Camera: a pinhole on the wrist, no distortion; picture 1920 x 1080 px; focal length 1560.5 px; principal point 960.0 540.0 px. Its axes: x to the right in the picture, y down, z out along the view. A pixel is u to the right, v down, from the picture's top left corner.
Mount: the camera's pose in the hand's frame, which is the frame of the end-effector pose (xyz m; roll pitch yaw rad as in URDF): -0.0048 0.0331 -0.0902 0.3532 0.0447 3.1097
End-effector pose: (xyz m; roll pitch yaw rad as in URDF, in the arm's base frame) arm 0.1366 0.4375 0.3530 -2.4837 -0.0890 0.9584
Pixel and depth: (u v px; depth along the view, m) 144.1 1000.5 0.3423
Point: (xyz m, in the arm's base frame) 0.1367 0.6576 0.1201
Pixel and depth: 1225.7 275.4 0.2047
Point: 0.1642 0.3809 0.1957
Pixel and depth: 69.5 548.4 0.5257
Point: 0.2422 0.7515 -0.0747
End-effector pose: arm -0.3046 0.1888 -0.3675 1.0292 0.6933 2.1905
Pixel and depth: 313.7 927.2 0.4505
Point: -0.2434 0.5924 -0.2692
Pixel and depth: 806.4 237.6 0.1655
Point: -0.3690 0.2531 -0.2717
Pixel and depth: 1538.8 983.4 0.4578
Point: -0.0830 0.3663 -0.0443
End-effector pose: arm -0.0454 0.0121 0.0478 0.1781 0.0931 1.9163
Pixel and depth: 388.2 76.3 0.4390
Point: -0.3388 0.0961 0.3651
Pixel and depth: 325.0 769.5 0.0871
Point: -0.1017 0.0214 0.0516
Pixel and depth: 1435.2 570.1 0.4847
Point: -0.1237 -0.1549 0.4517
